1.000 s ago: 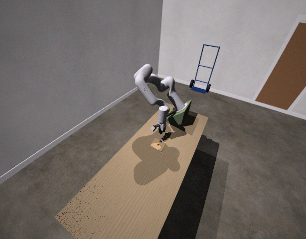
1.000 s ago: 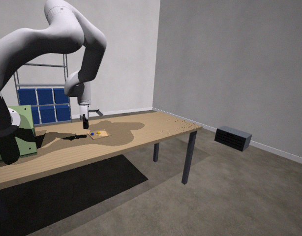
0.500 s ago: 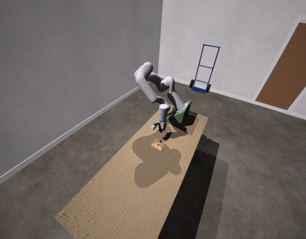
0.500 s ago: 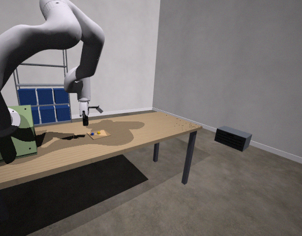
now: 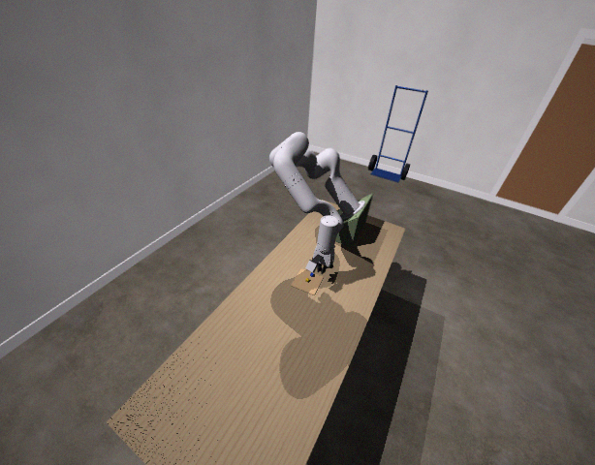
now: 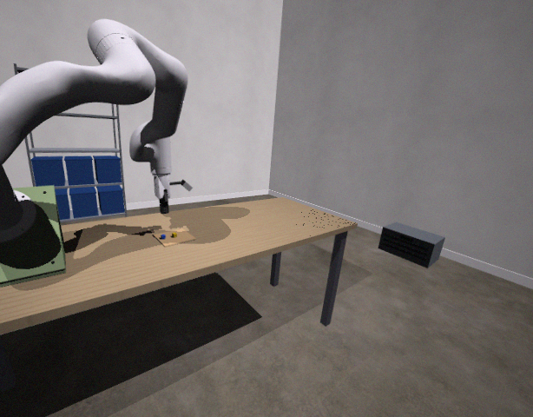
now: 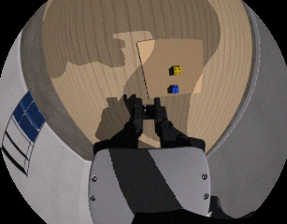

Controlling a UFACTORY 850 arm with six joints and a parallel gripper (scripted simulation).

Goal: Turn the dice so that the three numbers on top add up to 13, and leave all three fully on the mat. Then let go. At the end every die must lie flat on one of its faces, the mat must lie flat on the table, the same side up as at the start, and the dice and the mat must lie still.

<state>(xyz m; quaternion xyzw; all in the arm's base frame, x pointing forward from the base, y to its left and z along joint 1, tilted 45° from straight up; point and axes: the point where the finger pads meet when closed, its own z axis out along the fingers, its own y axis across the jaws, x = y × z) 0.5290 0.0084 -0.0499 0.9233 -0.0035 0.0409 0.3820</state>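
Right now my hand is 30 mm past the blue die, 60 mm to the left of it and 110 mm above it. Also, from my hand: black die 10 mm behind, 10 mm below; tan mat 20 mm ahead, 60 mm to the right, 120 mm below; yellow die 20 mm ahead, 60 mm to the right, 110 mm below.
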